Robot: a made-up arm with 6 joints.
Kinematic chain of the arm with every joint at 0, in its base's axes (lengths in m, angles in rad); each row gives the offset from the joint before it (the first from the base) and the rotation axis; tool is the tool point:
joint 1: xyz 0 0 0.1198 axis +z
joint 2: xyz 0 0 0 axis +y
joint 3: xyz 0 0 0.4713 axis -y
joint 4: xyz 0 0 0 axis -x
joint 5: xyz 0.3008 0 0 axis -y
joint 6: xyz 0 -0.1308 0 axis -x
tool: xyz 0 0 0
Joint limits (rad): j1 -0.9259..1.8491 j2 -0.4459..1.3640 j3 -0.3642..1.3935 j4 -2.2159..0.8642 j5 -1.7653..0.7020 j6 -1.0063..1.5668
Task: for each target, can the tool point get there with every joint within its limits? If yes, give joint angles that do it. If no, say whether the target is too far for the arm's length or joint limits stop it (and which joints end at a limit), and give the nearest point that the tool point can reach.
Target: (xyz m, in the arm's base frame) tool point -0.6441 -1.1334 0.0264
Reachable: no: too far | nearest point 0.2072 -0.4931 0.0264 | short by 1.065 m
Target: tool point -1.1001 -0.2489 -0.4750
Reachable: no: too far | nearest point -0.1610 0.2773 -0.0641 | short by 1.152 m
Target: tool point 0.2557 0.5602 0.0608
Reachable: yes | joints 1.3557 1.1576 0.1484 0.0909 0.0380 0.8138
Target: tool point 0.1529 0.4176 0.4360
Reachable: yes | joints 1.4500 0.3234 0.1591 -0.6834 -0.5423 0.9253
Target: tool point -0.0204 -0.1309 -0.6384
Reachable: no: joint limits stop it (at a limit: joint 1, joint 2) | nearest point 0.1730 -0.2853 -0.0830 | short by 0.608 m
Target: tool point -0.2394 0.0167 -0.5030
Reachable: no: joint limits stop it (at a limit: joint 1, joint 2, joint 4) | nearest point -0.1615 0.2791 -0.0651 | short by 0.516 m
